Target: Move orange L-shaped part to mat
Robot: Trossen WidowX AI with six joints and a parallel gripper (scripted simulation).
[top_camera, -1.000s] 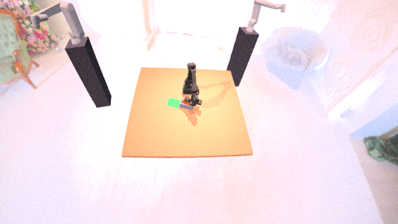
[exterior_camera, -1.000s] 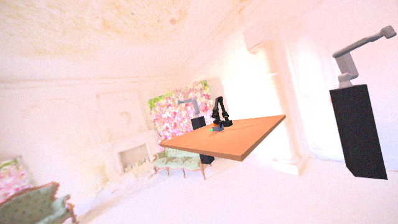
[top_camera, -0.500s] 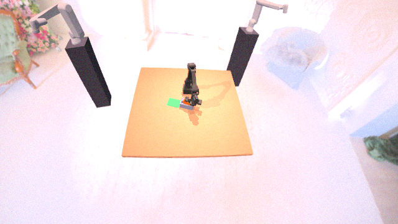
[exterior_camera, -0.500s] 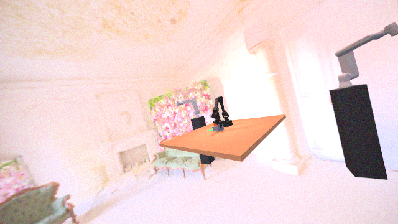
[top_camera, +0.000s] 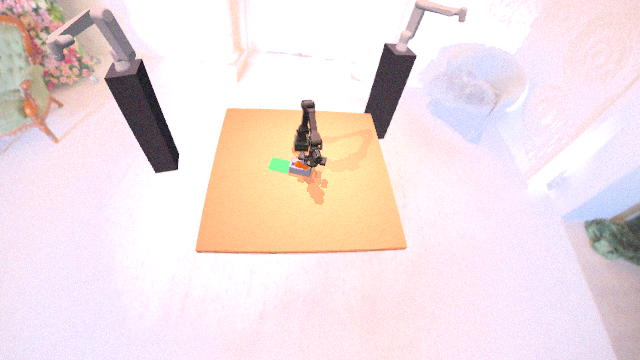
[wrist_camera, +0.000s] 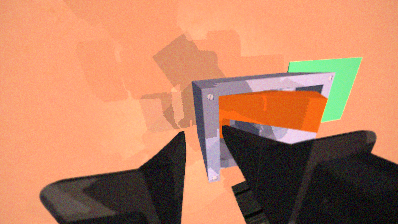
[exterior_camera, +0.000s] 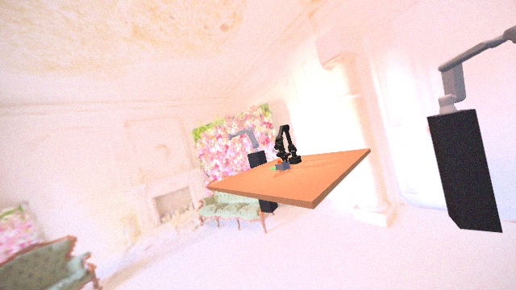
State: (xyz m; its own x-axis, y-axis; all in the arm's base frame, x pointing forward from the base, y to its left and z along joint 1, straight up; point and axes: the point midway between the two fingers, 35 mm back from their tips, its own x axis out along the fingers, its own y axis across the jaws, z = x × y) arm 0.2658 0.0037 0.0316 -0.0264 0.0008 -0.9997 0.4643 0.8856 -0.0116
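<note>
The orange L-shaped part is 2 cm behind my gripper tip, 4 cm to the right of it and 3 cm below it. Also, from my gripper tip: green mat (11 cm behind, 20 cm to the right, 9 cm below).
</note>
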